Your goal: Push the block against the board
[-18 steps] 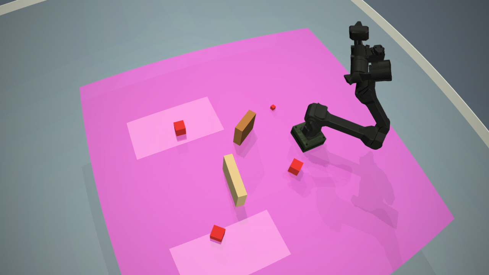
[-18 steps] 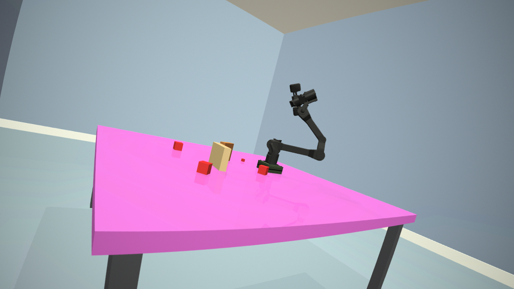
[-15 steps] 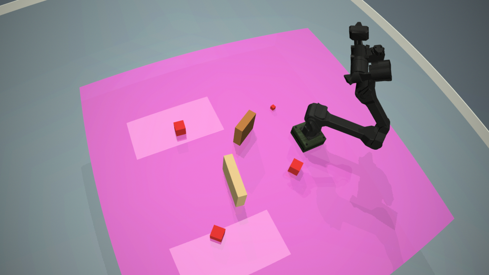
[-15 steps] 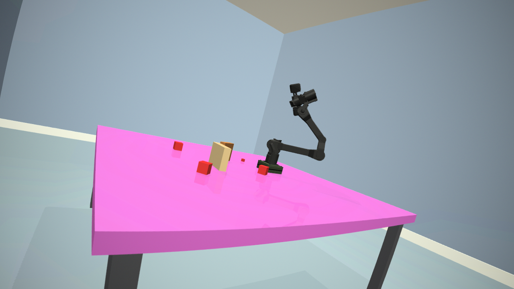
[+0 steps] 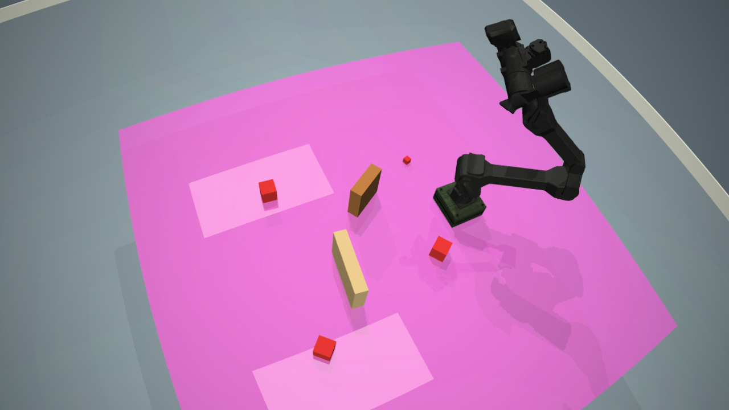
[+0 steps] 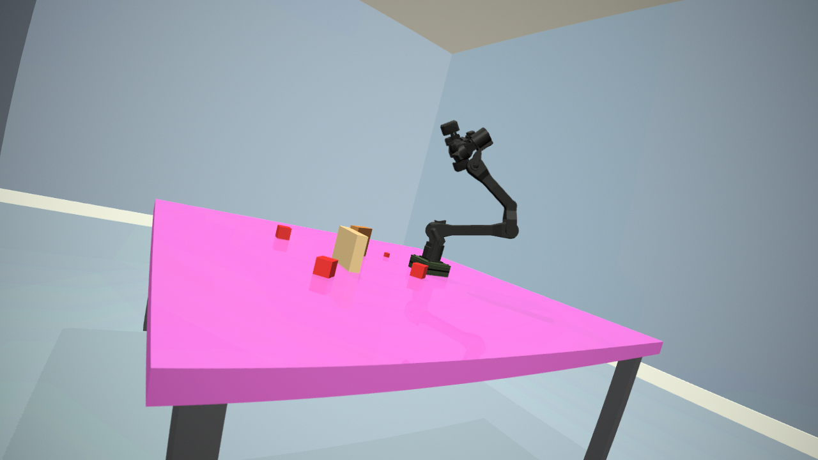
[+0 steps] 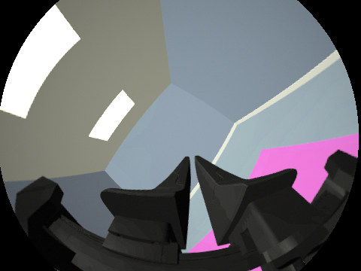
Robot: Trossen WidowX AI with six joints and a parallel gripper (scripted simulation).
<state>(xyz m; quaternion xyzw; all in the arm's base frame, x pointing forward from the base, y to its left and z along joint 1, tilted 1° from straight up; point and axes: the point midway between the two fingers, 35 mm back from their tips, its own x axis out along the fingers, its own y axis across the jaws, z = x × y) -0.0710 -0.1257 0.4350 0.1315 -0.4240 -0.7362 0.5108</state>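
Right now my gripper tip is 460 mm short of the board, 440 mm above it and 190 mm to the right of it. From my gripper tip the other things lie so: tiny red cube (480 mm below, 140 mm ahead, 40 mm to the right); square block (440 mm below, 320 mm ahead, 20 mm to the left).
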